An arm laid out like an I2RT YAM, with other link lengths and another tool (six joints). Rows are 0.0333 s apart.
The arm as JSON. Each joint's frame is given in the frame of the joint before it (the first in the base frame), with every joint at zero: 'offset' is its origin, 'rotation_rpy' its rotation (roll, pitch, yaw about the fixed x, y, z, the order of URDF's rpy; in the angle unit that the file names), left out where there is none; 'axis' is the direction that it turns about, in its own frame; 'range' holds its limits. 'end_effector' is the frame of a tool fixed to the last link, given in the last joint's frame.
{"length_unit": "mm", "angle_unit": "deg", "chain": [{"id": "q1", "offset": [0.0, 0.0, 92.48], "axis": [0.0, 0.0, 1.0], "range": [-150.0, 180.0]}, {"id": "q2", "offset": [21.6, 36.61, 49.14], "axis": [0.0, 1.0, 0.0], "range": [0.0, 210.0]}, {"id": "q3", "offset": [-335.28, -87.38, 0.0], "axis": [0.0, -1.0, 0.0], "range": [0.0, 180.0]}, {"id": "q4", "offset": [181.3, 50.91, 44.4], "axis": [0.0, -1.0, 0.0], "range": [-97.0, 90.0]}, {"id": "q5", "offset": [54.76, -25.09, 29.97], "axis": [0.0, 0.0, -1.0], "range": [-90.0, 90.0]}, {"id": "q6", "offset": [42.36, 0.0, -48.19], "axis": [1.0, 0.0, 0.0], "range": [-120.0, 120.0]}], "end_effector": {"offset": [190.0, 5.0, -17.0], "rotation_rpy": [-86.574, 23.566, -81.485]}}
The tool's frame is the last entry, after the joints.
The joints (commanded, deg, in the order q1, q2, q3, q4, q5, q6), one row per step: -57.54 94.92 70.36 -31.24 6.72 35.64; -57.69 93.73 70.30 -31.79 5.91 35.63; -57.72 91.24 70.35 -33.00 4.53 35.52; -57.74 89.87 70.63 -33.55 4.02 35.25; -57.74 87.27 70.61 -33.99 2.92 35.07; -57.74 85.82 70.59 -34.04 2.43 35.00; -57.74 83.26 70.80 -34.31 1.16 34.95; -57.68 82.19 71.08 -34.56 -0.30 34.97; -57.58 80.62 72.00 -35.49 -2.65 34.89; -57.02 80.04 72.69 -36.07 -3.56 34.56; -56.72 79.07 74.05 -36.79 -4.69 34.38; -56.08 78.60 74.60 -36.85 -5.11 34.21
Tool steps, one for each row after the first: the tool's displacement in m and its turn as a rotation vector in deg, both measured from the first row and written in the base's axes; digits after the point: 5 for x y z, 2 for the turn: -0.00004 0.00439 0.00541 -0.13 -0.87 0.32; 0.00053 0.01358 0.01739 -0.68 -2.47 1.18; 0.00069 0.01688 0.02560 -1.46 -3.25 1.69; 0.00149 0.02392 0.03937 -2.86 -5.01 2.53; 0.00179 0.02714 0.04744 -3.85 -6.02 2.92; 0.00357 0.03397 0.06257 -5.49 -8.11 3.82; 0.00771 0.03918 0.06981 -5.82 -9.64 4.83; 0.01402 0.04808 0.08205 -6.23 -11.90 6.57; 0.01902 0.05307 0.08807 -6.50 -12.67 8.02; 0.02371 0.05737 0.10029 -7.47 -14.09 9.30; 0.02820 0.06037 0.10642 -8.12 -14.76 10.41
